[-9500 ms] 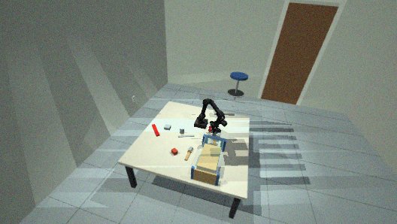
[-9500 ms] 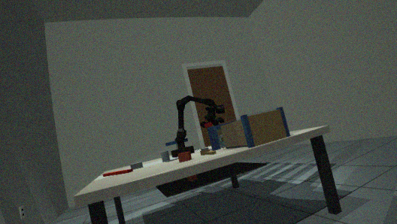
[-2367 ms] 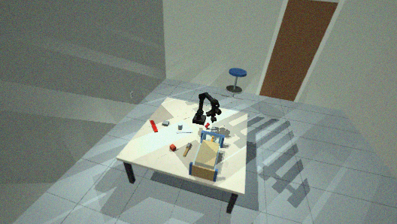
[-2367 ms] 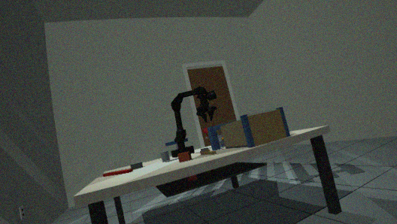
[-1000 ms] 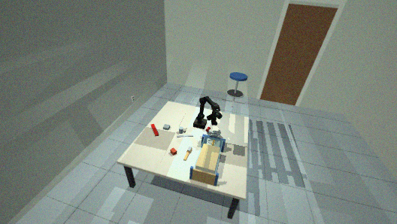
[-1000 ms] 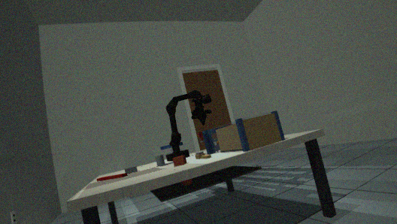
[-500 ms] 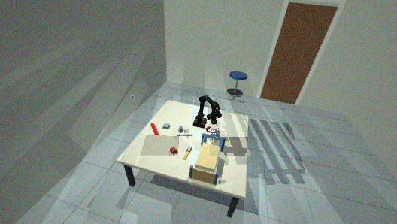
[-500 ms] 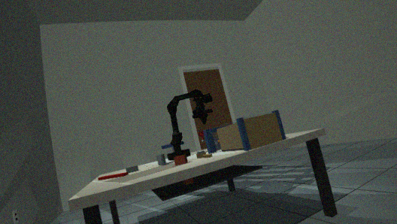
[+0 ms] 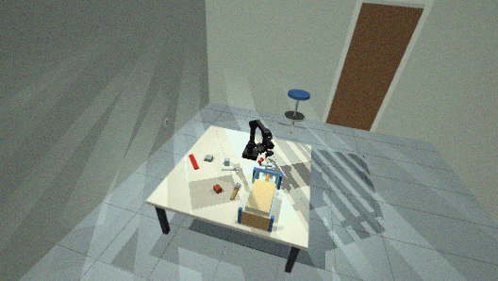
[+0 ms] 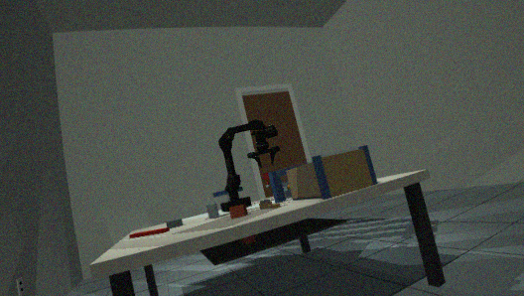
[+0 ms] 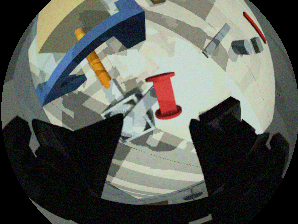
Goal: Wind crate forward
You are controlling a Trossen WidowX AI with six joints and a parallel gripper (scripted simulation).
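Right now my gripper tip is 70 mm above the red knob and 20 mm to the left of it. Also, from my gripper tip: winch (170 mm below, 70 mm to the left, 40 mm behind); then winch handle (100 mm below, 20 mm to the left, 10 mm behind); then blue frame (140 mm ahead, 100 mm below, 70 mm to the left).
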